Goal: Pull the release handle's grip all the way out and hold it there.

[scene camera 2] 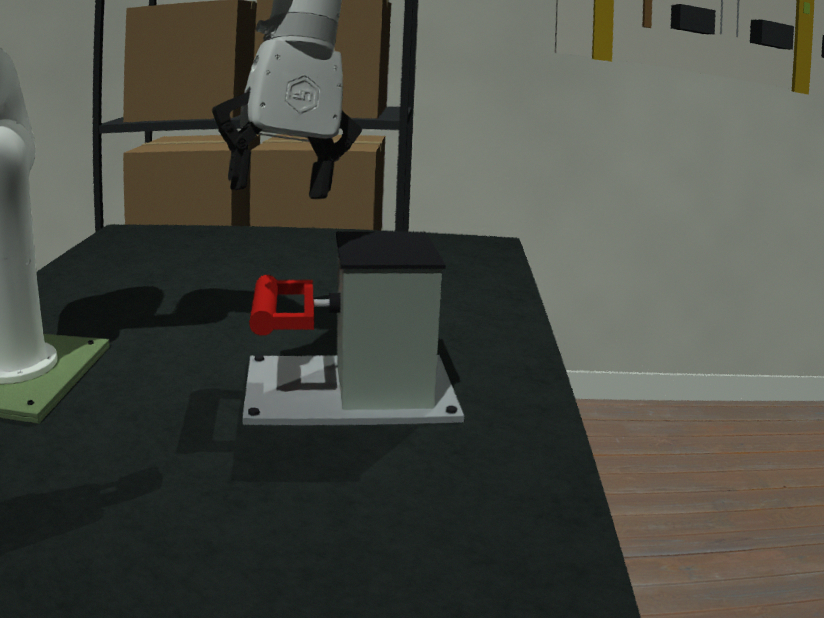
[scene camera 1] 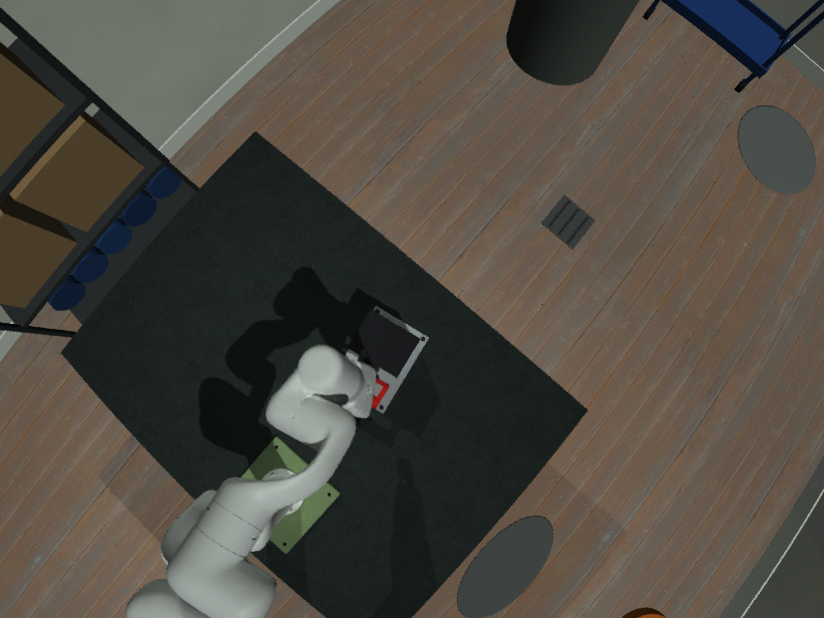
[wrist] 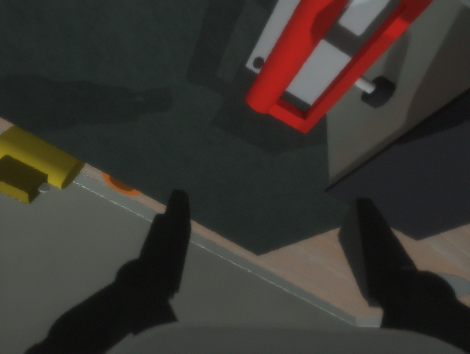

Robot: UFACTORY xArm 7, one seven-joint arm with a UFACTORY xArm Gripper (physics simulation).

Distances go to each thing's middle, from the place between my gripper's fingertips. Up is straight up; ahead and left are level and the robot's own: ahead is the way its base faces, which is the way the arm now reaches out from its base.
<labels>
I see the base plate point(scene camera 2: 281, 390) 80 mm ahead of my hand, 40 mm to the left of it and 230 mm below it.
</labels>
